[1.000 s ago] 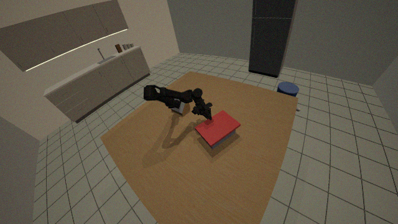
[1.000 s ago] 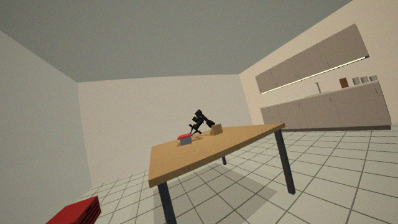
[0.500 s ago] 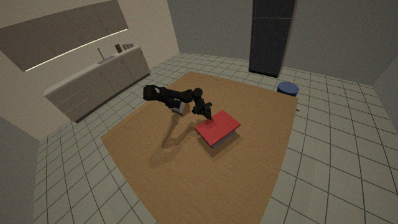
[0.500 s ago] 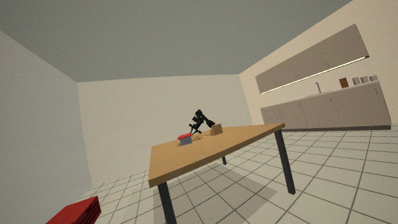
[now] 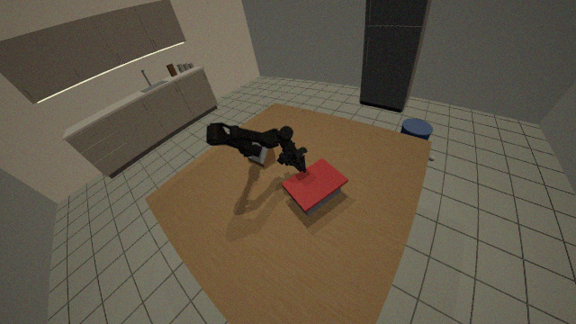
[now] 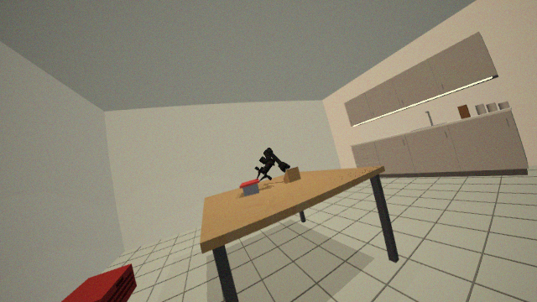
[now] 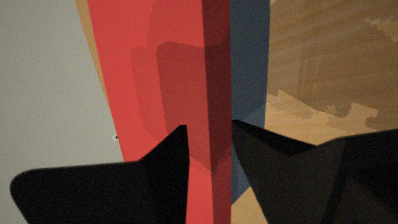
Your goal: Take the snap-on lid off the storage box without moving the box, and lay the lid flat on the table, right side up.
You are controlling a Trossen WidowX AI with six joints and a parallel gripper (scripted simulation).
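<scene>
My gripper tip is now 70 mm short of the lid and 20 mm to the left of it. From my gripper tip the other things lie so: storage box 70 mm ahead, 20 mm to the right, 50 mm below.
</scene>
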